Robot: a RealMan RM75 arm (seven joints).
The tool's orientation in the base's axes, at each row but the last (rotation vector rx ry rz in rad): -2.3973, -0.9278, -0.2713; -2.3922, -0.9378, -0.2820; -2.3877, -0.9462, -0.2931; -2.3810, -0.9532, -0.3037; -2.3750, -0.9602, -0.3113; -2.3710, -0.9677, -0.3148; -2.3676, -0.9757, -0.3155; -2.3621, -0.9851, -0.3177; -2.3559, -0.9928, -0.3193
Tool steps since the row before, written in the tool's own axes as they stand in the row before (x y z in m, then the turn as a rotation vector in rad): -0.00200, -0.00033, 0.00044, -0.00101, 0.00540, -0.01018; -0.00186, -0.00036, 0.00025, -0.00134, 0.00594, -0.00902; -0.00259, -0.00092, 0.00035, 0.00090, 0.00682, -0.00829; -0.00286, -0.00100, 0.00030, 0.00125, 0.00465, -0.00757; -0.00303, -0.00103, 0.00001, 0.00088, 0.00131, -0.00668; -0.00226, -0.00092, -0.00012, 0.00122, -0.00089, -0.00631; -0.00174, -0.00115, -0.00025, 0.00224, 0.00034, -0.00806; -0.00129, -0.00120, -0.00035, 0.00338, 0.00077, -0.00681; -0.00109, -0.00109, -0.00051, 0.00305, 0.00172, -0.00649
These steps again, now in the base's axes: -0.00171, -0.00067, -0.00097, 0.00297, -0.00956, 0.00579; -0.00161, -0.00069, -0.00076, 0.00309, -0.00942, 0.00448; -0.00252, -0.00071, -0.00091, 0.00533, -0.00827, 0.00439; -0.00276, -0.00085, -0.00097, 0.00408, -0.00637, 0.00482; -0.00289, -0.00111, -0.00081, 0.00150, -0.00410, 0.00530; -0.00226, -0.00082, -0.00045, 0.00020, -0.00240, 0.00602; -0.00205, -0.00048, -0.00004, 0.00178, -0.00353, 0.00738; -0.00176, -0.00026, 0.00024, 0.00289, -0.00240, 0.00665; -0.00154, -0.00031, 0.00040, 0.00334, -0.00295, 0.00587
